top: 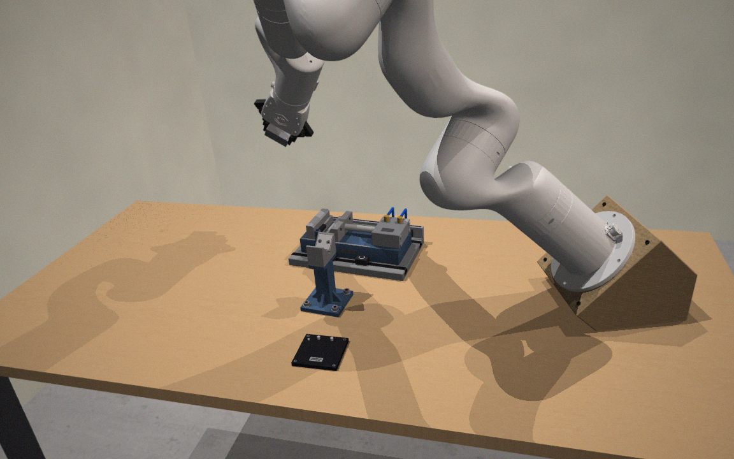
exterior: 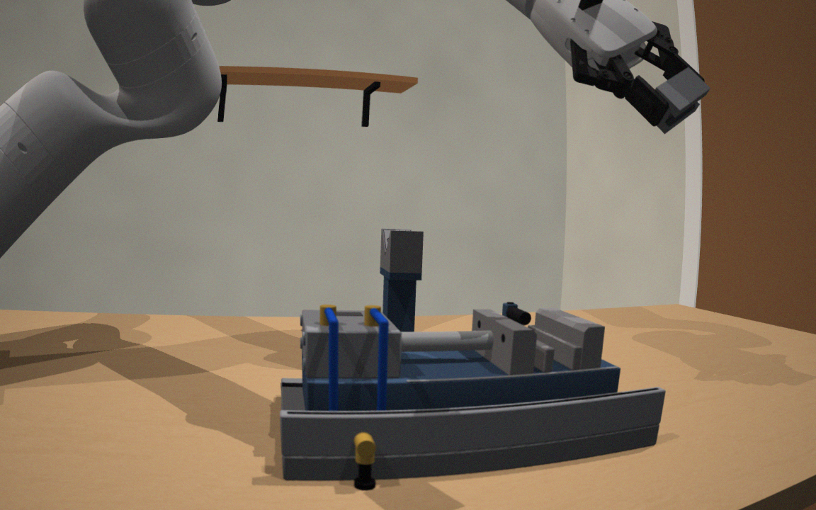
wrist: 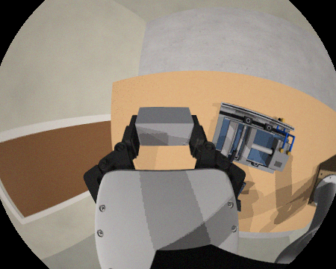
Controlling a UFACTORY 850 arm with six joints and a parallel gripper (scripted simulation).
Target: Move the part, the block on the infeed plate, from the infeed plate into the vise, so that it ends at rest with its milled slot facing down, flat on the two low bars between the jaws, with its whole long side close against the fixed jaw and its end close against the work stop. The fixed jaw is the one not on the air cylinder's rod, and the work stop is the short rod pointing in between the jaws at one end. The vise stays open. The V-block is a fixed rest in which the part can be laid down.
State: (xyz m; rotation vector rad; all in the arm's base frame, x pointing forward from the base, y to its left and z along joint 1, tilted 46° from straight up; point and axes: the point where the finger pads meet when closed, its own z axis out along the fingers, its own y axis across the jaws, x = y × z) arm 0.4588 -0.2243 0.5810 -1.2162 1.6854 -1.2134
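The fixed jaw is 230 mm below my hand, 100 mm behind it and 10 mm to the left of it. Also, from my hand: moving jaw (230 mm below, 160 mm behind); work stop (220 mm below, 130 mm behind, 50 mm to the left); part (10 mm to the right, 10 mm below, 10 mm ahead).
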